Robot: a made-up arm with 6 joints.
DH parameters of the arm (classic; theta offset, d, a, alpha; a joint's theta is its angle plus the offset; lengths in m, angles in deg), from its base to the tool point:
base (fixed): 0 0 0 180
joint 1: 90 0.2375 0.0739 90
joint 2: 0 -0.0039 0.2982 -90
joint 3: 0 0.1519 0.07 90
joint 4: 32.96 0 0.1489 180
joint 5: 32.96 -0.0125 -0.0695 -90
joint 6: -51.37 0 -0.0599 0
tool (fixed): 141.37 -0.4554 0 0
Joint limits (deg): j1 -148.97..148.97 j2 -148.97..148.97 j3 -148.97..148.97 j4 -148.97..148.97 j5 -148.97..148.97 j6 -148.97..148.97
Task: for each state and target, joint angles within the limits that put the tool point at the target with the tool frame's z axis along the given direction. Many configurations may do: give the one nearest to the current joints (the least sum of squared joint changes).
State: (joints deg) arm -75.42 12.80 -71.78 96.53 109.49 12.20
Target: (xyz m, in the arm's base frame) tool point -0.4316 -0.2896 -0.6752 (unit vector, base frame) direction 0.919 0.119 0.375
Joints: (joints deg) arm -38.06 51.14 -89.66 132.59 79.72 39.72
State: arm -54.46 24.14 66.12 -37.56 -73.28 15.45
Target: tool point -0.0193 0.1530 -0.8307 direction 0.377 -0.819 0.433
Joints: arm -51.66 46.46 59.59 -17.97 -46.24 -2.79
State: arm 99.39 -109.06 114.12 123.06 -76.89 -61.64
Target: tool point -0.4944 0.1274 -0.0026 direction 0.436 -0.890 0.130
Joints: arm 54.44 -72.11 100.08 141.93 -121.46 -50.30
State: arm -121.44 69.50 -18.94 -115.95 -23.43 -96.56
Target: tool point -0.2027 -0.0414 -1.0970 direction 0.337 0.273 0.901
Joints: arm -148.97 83.42 -9.90 -77.28 -17.82 -71.84
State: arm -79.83 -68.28 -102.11 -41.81 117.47 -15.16
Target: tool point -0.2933 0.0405 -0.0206 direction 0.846 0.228 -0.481
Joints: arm -103.30 -63.76 -148.41 -75.46 107.52 23.01
